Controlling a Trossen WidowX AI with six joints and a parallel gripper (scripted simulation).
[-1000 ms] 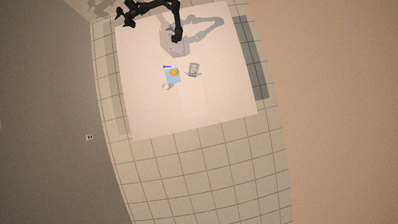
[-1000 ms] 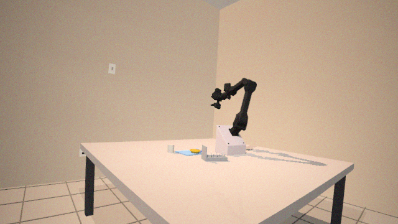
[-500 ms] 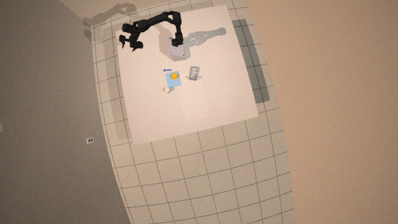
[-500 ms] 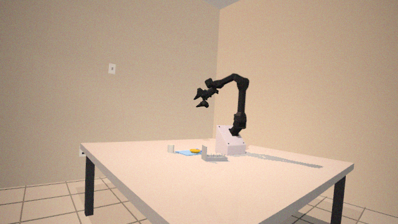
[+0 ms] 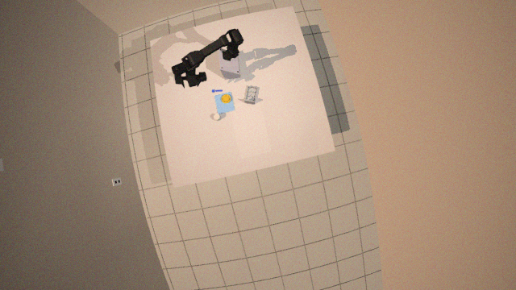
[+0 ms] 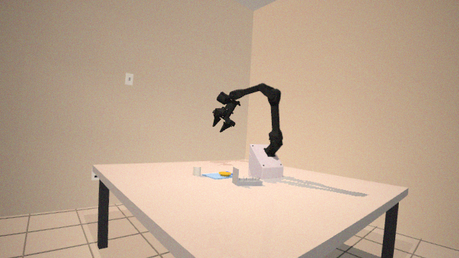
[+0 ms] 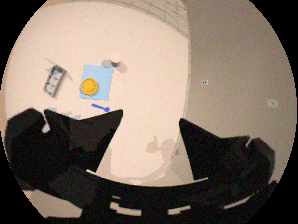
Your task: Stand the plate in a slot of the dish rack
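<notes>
Right now the yellow plate is 4 cm ahead of my gripper tip, 18 cm to the left of it and 25 cm below it. From my gripper tip the other things lie so: light blue mat: 6 cm ahead, 16 cm to the left, 26 cm below; blue spoon: 4 cm behind, 11 cm to the left, 26 cm below; white cup: 17 cm ahead, 10 cm to the left, 24 cm below.
</notes>
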